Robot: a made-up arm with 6 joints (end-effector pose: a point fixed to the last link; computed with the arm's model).
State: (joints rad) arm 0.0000 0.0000 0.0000 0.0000 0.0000 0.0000
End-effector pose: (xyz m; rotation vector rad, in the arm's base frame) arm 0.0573 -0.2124 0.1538 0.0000 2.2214 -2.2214
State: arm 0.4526 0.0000 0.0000 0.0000 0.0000 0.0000
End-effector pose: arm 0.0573 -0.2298 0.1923 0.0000 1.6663 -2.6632
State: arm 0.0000 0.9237 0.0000 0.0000 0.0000 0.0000
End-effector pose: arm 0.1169 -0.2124 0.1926 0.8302 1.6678 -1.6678
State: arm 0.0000 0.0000 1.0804 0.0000 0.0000 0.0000
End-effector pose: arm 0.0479 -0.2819 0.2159 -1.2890 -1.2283 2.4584
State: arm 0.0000 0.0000 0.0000 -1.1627 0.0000 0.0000
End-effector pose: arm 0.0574 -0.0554 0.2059 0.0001 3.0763 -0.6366
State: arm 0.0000 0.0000 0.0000 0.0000 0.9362 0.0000
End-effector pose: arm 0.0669 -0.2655 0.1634 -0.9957 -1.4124 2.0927
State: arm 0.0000 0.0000 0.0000 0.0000 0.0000 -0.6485
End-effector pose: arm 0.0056 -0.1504 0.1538 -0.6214 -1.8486 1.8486
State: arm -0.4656 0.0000 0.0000 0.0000 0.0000 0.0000
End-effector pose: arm 0.0573 -0.1788 0.1263 0.0000 2.6740 -1.6490
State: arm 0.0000 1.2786 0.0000 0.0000 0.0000 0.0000
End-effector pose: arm 0.1266 -0.2124 0.2190 1.0565 1.4211 -1.4211
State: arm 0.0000 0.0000 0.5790 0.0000 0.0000 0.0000
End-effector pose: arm 0.0629 -0.2554 0.1826 -0.7259 -1.7436 2.4364
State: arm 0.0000 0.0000 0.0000 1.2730 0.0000 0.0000
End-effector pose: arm 0.0573 -0.3240 0.2938 0.0000 -0.4660 3.1068
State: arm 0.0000 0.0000 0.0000 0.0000 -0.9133 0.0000
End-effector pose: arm 0.0129 -0.1849 0.1659 -0.9755 2.1003 -1.4338
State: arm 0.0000 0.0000 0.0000 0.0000 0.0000 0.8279
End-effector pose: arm 0.1584 -0.2263 0.1538 -0.7609 1.7319 -1.7319
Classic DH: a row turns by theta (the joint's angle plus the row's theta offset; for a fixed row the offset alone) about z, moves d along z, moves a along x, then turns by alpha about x. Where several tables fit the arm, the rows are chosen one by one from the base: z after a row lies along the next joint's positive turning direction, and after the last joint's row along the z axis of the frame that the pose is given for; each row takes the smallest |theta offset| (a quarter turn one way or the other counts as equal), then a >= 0, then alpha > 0; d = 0 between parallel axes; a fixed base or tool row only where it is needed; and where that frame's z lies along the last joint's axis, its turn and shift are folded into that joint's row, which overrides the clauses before.
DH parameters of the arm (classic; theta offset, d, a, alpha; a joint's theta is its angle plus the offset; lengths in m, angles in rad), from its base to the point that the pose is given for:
base (fixed): -1.5708 0.2108 0.1375 1.5708
joint 1: 1.5708 -0.0482 0.0222 1.5708
joint 2: 0.8674 0.0437 0.0329 -1.0356
joint 3: -1.1625 -0.0485 0.0216 -0.9808
joint 4: -0.4099 -0.0178 0.0387 1.1768
joint 5: -0.5888 -0.2295 -0.0629 -2.678
joint 6: 1.0324 -0.3604 -0.0664 1.5708
tool (fixed): 3.1416 0.108 0 0

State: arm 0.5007 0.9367 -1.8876 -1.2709 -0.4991 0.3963
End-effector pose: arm -0.1191 -0.0875 0.2544 -2.0001 2.1405 0.7126
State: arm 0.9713 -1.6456 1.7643 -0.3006 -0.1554 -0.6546
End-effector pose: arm 0.0001 -0.2108 0.2846 -0.7219 0.8759 2.6128
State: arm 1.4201 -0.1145 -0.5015 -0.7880 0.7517 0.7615
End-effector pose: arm 0.0696 -0.2508 0.1831 0.4061 -1.2590 2.4911
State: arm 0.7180 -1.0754 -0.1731 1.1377 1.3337 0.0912
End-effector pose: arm 0.1579 -0.2593 0.3759 -0.0802 -1.0045 -2.9244
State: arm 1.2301 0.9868 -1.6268 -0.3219 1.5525 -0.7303
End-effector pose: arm 0.0234 -0.2140 0.1153 -1.2607 -0.5768 2.7633
